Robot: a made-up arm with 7 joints. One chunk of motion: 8 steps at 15 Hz.
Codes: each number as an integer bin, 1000 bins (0 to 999) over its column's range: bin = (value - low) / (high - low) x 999, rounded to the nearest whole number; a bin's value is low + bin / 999 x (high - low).
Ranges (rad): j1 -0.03..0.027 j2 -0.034..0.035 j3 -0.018..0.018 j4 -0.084..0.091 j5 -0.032..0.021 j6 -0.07..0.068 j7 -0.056..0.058
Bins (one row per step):
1: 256 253 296 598 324 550 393
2: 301 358 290 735 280 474 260
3: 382 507 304 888 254 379 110
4: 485 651 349 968 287 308 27
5: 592 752 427 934 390 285 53
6: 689 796 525 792 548 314 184
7: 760 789 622 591 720 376 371
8: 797 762 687 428 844 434 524
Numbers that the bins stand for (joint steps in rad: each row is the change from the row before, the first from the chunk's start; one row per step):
1: -0.01539 -0.01653 -0.00733 0.02075 -0.01481 0.00598 -0.01115
2: -0.01283 -0.00927 -0.00755 0.04475 -0.01715 -0.00452 -0.02633
3: -0.00820 0.00102 -0.00705 0.07156 -0.01852 -0.01765 -0.04345
4: -0.00233 0.01096 -0.00542 0.08557 -0.01677 -0.02745 -0.05292
5: 0.00378 0.01794 -0.00261 0.07961 -0.01131 -0.03063 -0.04995
6: 0.00931 0.02098 0.00092 0.05474 -0.00293 -0.02662 -0.03500
7: 0.01336 0.02050 0.00441 0.01953 0.00620 -0.01806 -0.01366
8: 0.01547 0.01863 0.00676 -0.00903 0.01278 -0.01005 0.00380

